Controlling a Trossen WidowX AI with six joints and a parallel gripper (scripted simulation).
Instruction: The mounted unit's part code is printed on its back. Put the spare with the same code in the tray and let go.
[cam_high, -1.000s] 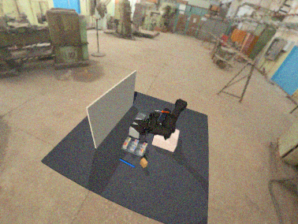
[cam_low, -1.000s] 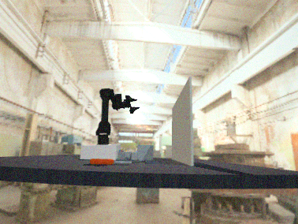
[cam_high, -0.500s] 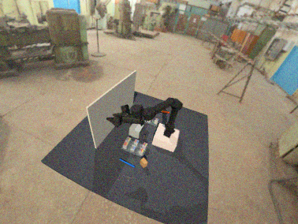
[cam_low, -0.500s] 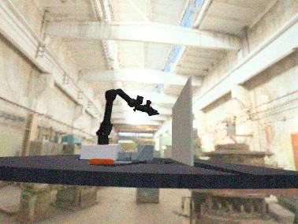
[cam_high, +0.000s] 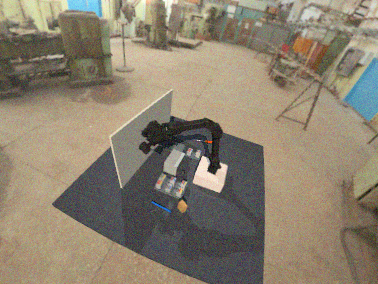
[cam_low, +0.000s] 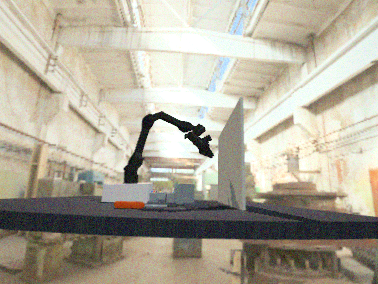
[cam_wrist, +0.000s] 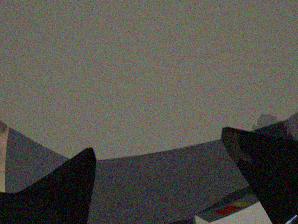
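Now: the grey upright panel 15 cm to the right of my gripper tip, 8 cm ahead of it and 5 cm below it. From my gripper tip the other things lie so: mounted unit 23 cm below, 16 cm to the right, 15 cm behind.
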